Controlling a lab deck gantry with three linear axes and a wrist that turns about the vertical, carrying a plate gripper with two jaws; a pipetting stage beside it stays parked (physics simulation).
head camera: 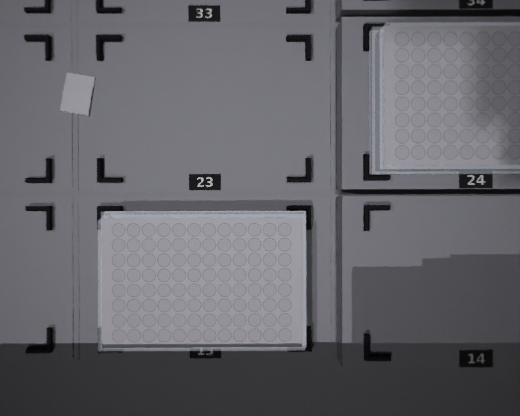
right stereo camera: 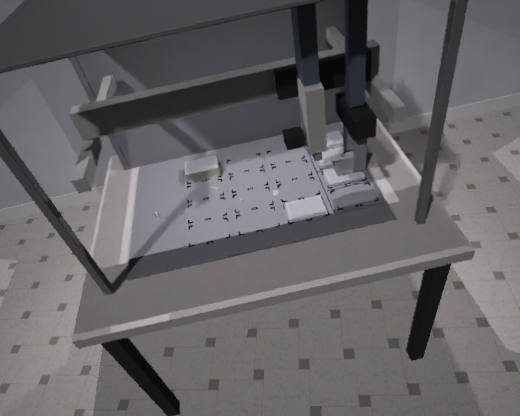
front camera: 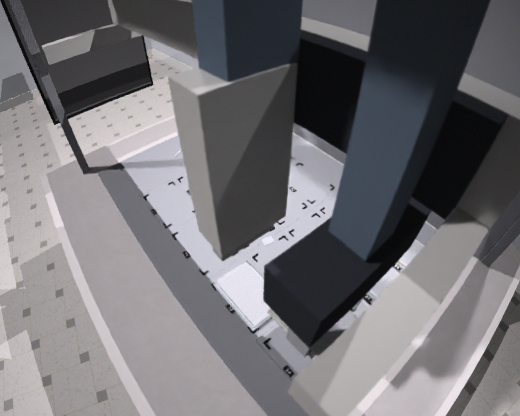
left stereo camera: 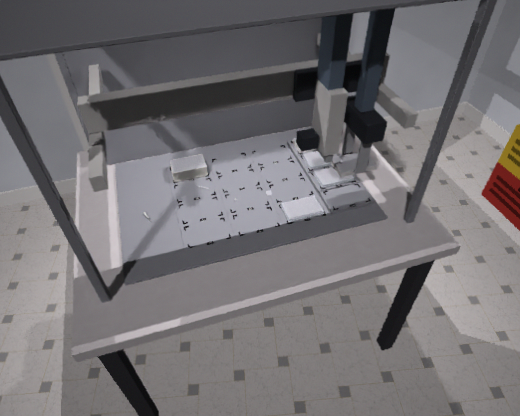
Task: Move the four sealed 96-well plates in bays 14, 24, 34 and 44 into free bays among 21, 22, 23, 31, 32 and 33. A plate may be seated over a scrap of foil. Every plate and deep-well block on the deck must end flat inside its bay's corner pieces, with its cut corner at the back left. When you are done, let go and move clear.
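Pixels of known places: gripper, fingertip midpoint: [right stereo camera: 354, 161] [left stereo camera: 353, 163]; robot's base, link origin: [right stereo camera: 190, 245] [front camera: 145, 197] [left stereo camera: 189, 247].
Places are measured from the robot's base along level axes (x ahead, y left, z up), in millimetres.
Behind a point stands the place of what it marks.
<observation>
My gripper [left stereo camera: 354, 162] {z 160, x 556, y 43 mm} [right stereo camera: 352, 159] {z 160, x 556, y 43 mm} is shut on a grey-looking sealed plate [left stereo camera: 344, 164] {z 167, x 523, y 38 mm} [right stereo camera: 343, 163] {z 167, x 520, y 35 mm}, held raised over the right column; the jaws and arm partly hide it, so its cut corner is not clear. A sealed plate [head camera: 450, 95] {z 29, x 533, y 150 mm} [left stereo camera: 329, 178] {z 29, x 532, y 134 mm} [right stereo camera: 345, 176] {z 29, x 557, y 131 mm} lies in bay 24, partly under the held one. The plate in bay 34 [front camera: 385, 283] {z 29, x 564, y 254 mm} [left stereo camera: 314, 159] {z 29, x 524, y 253 mm} and the plate in bay 44 [front camera: 412, 252] {z 29, x 562, y 365 mm} [right stereo camera: 334, 139] {z 29, x 585, y 353 mm} show in part. Bay 14 holds no plate and is shadowed. Bay 23 shows free corner pieces in the head view. A foil scrap [front camera: 268, 240] {z 1, x 313, y 161 mm} [head camera: 77, 95] {z 1, x 312, y 159 mm} lies left of bay 23.
Another sealed plate [front camera: 242, 290] {z 14, x 381, y 35 mm} [head camera: 202, 280] {z 14, x 392, y 44 mm} [left stereo camera: 302, 207] {z 15, x 392, y 41 mm} [right stereo camera: 306, 208] {z 14, x 394, y 35 mm} occupies bay 13. A tall pale block [left stereo camera: 188, 168] {z 42, x 61, y 333 mm} [right stereo camera: 202, 169] {z 42, x 68, y 333 mm} stands at the back left. The parked pipetting stage [front camera: 242, 165] [left stereo camera: 329, 120] [right stereo camera: 312, 117] stands left of the gripper. Small scraps lie farther left.
</observation>
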